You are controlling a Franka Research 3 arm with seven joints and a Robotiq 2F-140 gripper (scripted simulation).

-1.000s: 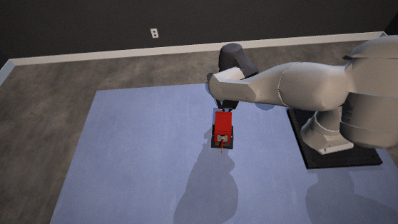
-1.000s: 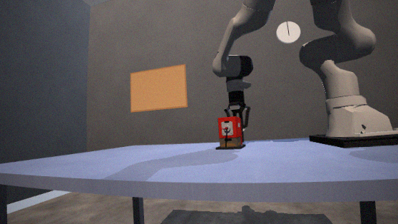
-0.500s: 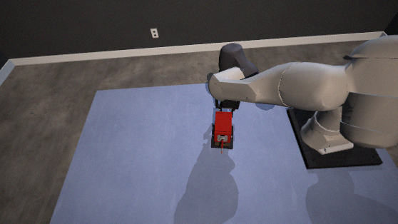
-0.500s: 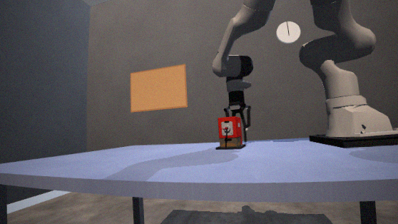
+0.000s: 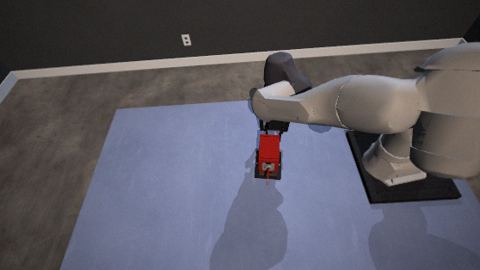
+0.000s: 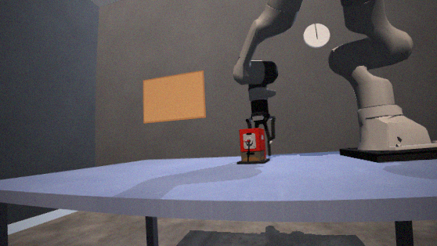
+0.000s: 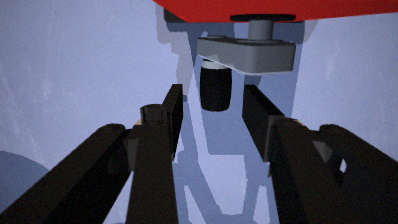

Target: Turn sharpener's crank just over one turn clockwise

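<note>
Right now the crank is 20 mm to the left of my hand and 10 mm ahead of it.
</note>
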